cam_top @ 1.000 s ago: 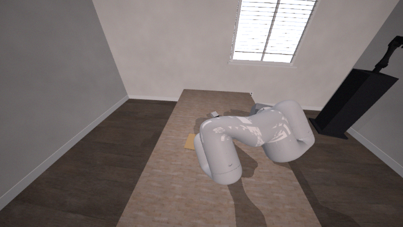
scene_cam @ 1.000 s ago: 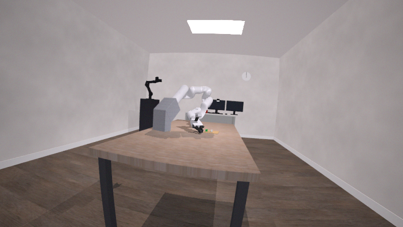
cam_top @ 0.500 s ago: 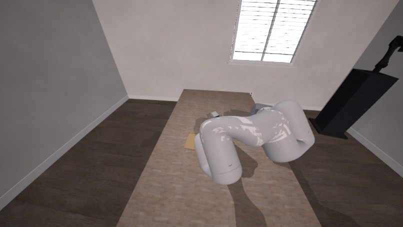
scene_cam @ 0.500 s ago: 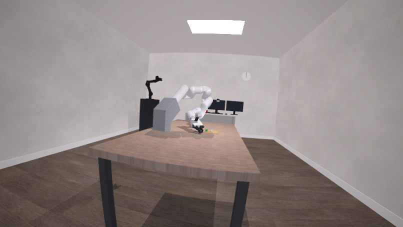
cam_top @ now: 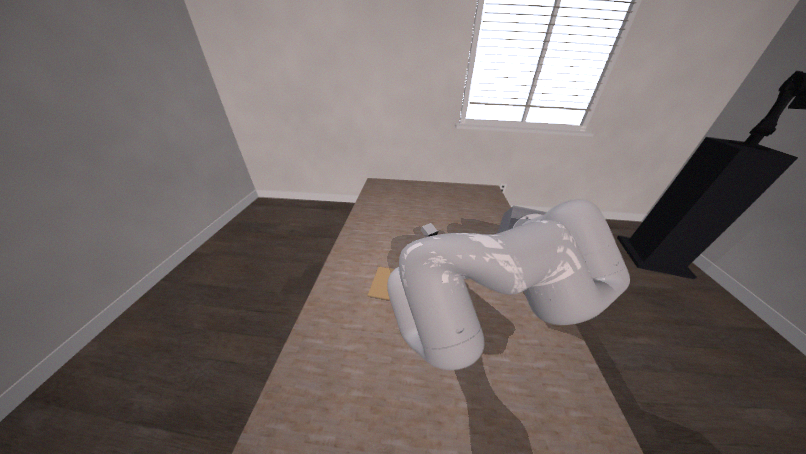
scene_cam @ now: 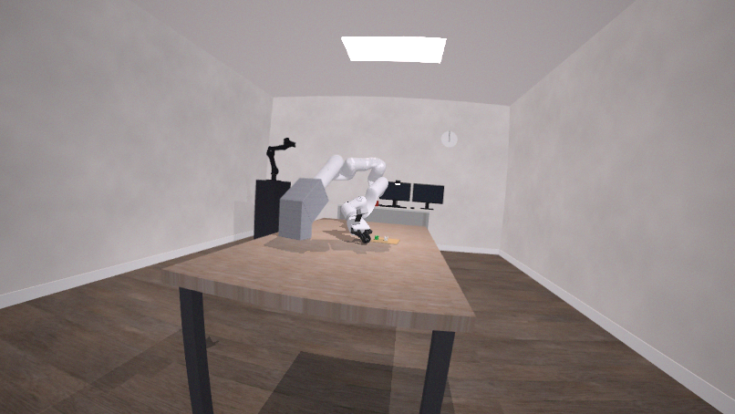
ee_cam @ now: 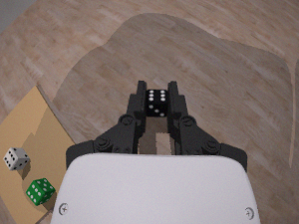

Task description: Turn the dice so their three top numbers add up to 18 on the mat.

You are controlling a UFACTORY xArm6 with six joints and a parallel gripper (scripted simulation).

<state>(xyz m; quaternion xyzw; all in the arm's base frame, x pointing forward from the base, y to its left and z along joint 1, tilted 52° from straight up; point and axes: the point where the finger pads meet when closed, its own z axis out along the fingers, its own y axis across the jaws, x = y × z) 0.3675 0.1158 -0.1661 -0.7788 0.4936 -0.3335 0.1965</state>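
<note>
My hand is 1 cm short of the green die, 15 cm to the right of it and 2 cm above it. From my hand the other things lie so: black die 1 cm ahead, 1 cm below; mat 6 cm ahead, 16 cm to the left, 3 cm below; white die 6 cm ahead, 16 cm to the left, 2 cm below.
</note>
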